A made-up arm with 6 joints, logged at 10 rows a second.
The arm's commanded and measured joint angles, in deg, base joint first. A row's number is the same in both.
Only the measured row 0 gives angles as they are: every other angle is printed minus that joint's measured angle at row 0.
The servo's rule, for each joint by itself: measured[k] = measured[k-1] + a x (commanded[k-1-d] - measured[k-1]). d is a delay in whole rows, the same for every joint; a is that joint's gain. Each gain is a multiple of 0.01, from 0.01 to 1. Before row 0 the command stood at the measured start. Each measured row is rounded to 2 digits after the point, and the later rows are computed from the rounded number. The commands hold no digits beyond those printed.
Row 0, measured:
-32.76, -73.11, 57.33, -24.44, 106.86, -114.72
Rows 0 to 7, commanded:
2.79, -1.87, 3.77, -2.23, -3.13, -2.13
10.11, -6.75, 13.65, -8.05, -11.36, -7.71
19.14, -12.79, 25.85, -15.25, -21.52, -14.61
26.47, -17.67, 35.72, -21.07, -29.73, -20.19
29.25, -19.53, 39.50, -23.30, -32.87, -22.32
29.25, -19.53, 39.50, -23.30, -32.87, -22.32
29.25, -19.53, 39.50, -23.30, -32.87, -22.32
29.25, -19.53, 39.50, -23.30, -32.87, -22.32
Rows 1 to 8, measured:
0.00, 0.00, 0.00, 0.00, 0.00, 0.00
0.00, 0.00, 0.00, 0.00, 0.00, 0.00
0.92, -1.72, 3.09, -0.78, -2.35, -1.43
3.95, -6.35, 11.75, -3.32, -9.11, -5.64
8.96, -12.27, 23.31, -7.50, -18.42, -11.65
14.74, -17.24, 33.49, -12.25, -26.90, -17.37
19.53, -19.35, 38.42, -16.12, -31.38, -20.69
22.74, -19.52, 39.31, -18.63, -32.50, -21.78
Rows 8 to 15, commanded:
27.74, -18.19, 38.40, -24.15, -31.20, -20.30
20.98, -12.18, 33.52, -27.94, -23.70, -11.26
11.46, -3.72, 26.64, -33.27, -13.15, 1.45
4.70, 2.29, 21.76, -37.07, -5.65, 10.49
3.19, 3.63, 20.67, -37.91, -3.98, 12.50
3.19, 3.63, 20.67, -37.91, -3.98, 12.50
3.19, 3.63, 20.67, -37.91, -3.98, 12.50
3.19, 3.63, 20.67, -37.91, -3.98, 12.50
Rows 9 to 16, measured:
24.89, -19.53, 39.47, -20.26, -32.78, -22.14
26.33, -19.53, 39.49, -21.32, -32.85, -22.26
26.80, -18.30, 38.60, -22.31, -31.61, -20.95
24.88, -12.67, 34.43, -24.28, -25.68, -14.46
20.45, -4.44, 28.04, -27.43, -16.28, -3.80
15.25, 1.75, 22.89, -30.80, -8.31, 5.77
11.27, 3.48, 21.07, -33.29, -5.06, 10.28
8.60, 3.62, 20.74, -34.91, -4.25, 11.77

